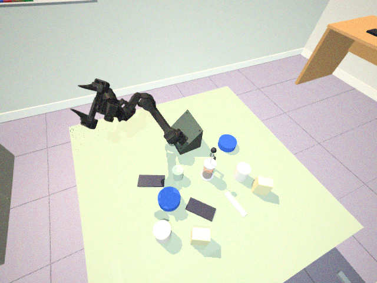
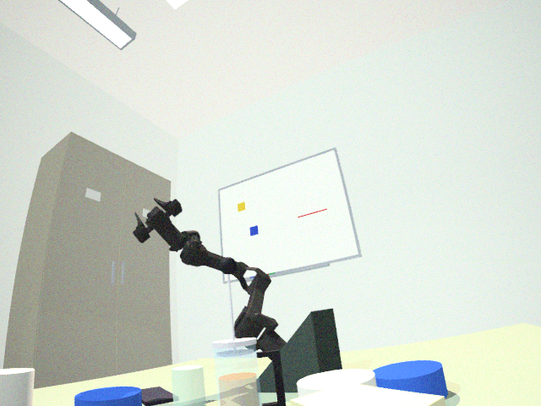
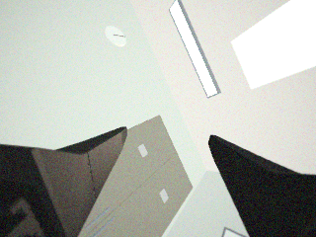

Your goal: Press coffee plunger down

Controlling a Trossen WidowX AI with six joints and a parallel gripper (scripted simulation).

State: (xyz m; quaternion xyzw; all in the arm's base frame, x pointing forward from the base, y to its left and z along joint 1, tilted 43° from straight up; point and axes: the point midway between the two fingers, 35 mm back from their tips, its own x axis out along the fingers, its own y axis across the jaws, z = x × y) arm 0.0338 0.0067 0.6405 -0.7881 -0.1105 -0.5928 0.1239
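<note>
Now: the coffee press 470 mm to the left of my gripper tip, 450 mm below it and 270 mm ahead of it. Also, from my gripper tip: pale green cup (530 mm below, 300 mm to the left, 190 mm ahead).
</note>
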